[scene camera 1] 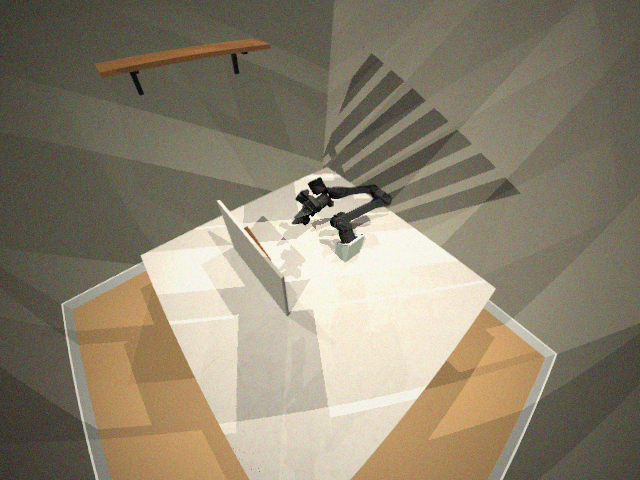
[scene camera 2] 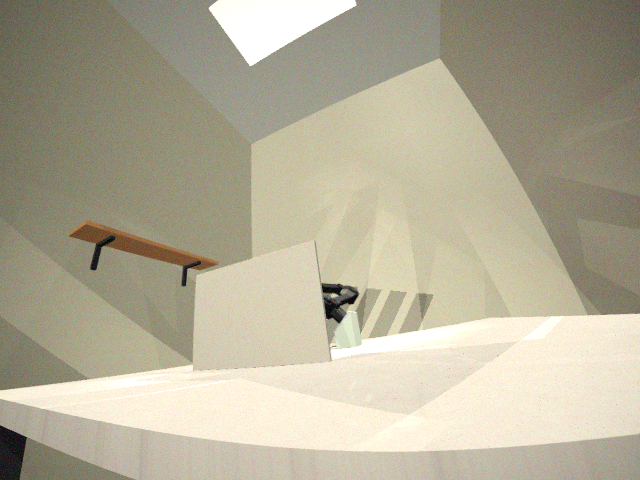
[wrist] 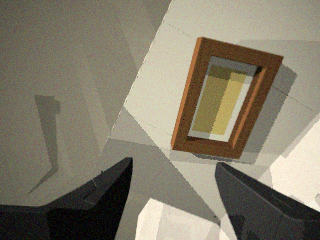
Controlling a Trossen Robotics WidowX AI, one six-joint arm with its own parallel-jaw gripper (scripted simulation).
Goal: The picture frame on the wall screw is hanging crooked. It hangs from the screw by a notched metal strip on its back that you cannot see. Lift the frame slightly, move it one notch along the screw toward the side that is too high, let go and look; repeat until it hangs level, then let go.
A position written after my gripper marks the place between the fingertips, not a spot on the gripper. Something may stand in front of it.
I see my gripper (wrist: 174,166), a wooden picture frame (wrist: 227,84) and an upright wall panel (scene camera 2: 269,311).
The upright wall panel is seen too in scene camera 1 (scene camera 1: 270,277) and in the wrist view (wrist: 143,130). Scene camera 2 does not show the wooden picture frame, which is hidden by the upright wall panel.
